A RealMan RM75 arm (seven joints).
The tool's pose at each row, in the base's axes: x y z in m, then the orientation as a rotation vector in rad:
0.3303 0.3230 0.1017 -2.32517 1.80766 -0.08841
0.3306 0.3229 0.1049 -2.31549 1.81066 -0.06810
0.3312 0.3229 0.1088 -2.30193 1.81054 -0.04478
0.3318 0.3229 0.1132 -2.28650 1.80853 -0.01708
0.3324 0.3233 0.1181 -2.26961 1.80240 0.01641
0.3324 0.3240 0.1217 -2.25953 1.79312 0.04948
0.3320 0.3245 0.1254 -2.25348 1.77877 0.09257
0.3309 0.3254 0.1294 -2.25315 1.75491 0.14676
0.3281 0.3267 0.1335 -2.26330 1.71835 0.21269
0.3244 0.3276 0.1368 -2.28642 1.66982 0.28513
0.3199 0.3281 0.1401 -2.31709 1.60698 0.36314
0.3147 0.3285 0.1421 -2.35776 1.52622 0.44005
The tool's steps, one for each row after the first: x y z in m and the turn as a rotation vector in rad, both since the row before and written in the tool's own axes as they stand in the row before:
-0.0001 -0.0009 -0.0031 -0.00315 -0.01403 0.00711
-0.0002 -0.0013 -0.0037 -0.00056 -0.01862 0.00741
-0.0003 -0.0014 -0.0042 -0.00052 -0.02257 0.00759
-0.0009 -0.0016 -0.0046 -0.00047 -0.02804 0.00654
-0.0012 -0.0008 -0.0034 -0.00369 -0.02606 0.00201
-0.0013 -0.0004 -0.0035 -0.00898 -0.03156 -0.00151
-0.0020 0.0002 -0.0038 -0.01448 -0.03854 -0.00804
-0.0030 0.0018 -0.0038 -0.02294 -0.04450 -0.01812
-0.0028 0.0029 -0.0031 -0.03197 -0.04550 -0.02905
-0.0029 0.0037 -0.0030 -0.03719 -0.04878 -0.03935
-0.0029 0.0046 -0.0015 -0.04107 -0.04802 -0.05318

